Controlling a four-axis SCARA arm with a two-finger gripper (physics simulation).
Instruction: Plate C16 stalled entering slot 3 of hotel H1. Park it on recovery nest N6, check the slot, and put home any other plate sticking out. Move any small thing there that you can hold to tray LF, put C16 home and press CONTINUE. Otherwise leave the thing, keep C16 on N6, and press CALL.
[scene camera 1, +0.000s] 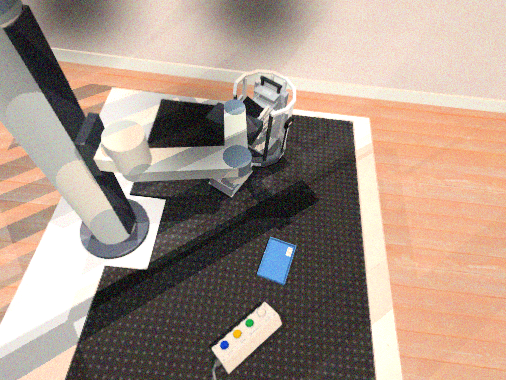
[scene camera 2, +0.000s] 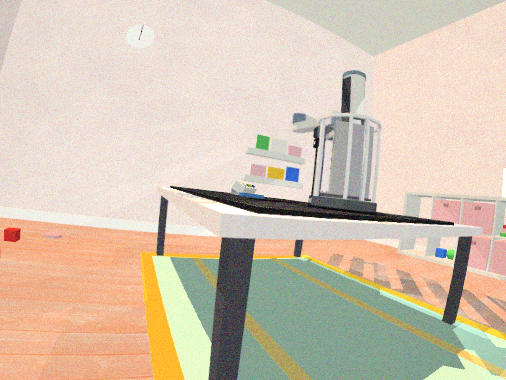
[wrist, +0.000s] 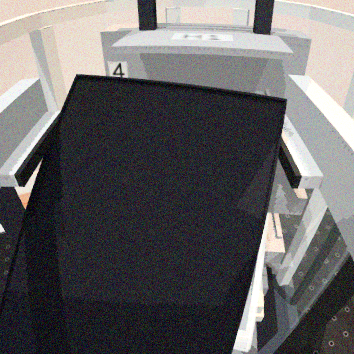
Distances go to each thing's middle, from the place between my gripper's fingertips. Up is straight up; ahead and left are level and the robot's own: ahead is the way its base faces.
Right now my hand is 120 mm above the grey slotted rack (scene camera 2: 346, 166), 30 mm to the right of it and 30 mm short of it. Round my hand: blue pad (scene camera 1: 275, 264) 510 mm to the right, 290 mm below, 150 mm ahead.
